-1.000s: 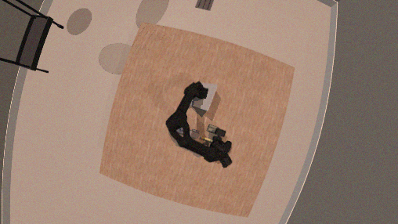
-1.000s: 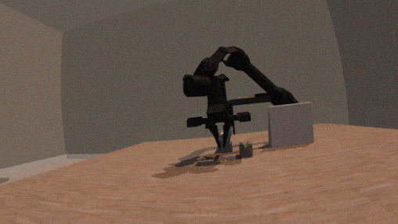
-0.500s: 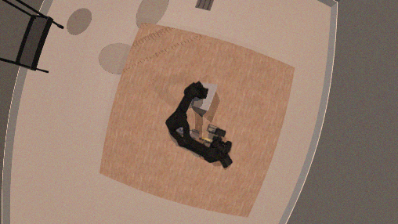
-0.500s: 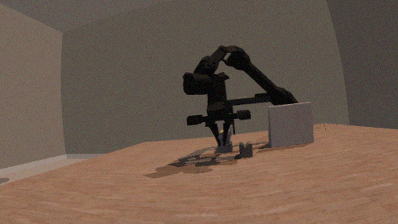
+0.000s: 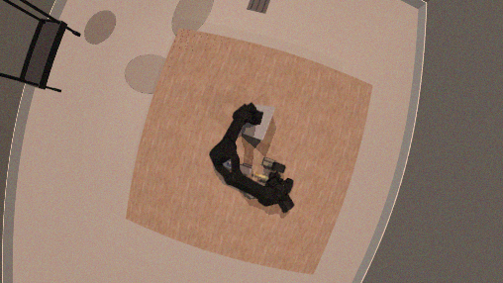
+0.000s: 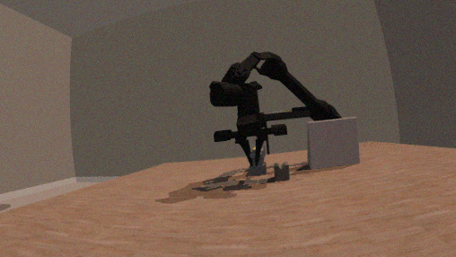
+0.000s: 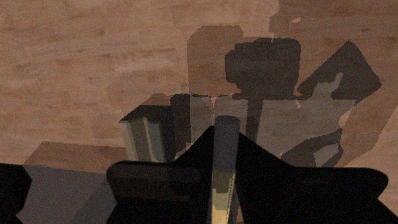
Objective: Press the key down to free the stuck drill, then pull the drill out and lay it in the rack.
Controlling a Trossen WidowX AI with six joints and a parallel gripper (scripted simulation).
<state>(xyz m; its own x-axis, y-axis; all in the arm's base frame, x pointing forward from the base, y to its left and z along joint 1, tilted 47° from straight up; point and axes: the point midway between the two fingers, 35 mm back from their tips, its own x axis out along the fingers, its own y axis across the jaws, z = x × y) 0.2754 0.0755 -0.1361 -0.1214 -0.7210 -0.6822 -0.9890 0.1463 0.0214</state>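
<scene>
Now: the drill 4 cm to the right of my gripper tip and 4 cm above it. The rest, counted from my gripper tip: grey rack: 7 cm behind, 3 cm below, 2 cm to the right.
</scene>
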